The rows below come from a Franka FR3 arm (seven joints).
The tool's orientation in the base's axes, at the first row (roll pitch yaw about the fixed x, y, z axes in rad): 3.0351 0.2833 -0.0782
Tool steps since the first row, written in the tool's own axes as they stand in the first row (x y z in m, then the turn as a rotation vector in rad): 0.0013 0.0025 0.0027 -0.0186 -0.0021 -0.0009; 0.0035 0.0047 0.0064 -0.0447 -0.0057 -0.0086; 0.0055 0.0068 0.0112 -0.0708 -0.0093 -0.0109; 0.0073 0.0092 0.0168 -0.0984 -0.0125 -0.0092
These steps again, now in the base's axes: 0.0004 -0.0028 -0.0027 -0.0174 0.0036 0.0058; 0.0013 -0.0055 -0.0066 -0.0401 0.0097 0.0201; 0.0017 -0.0081 -0.0115 -0.0642 0.0155 0.0292; 0.0018 -0.0111 -0.0171 -0.0910 0.0206 0.0350
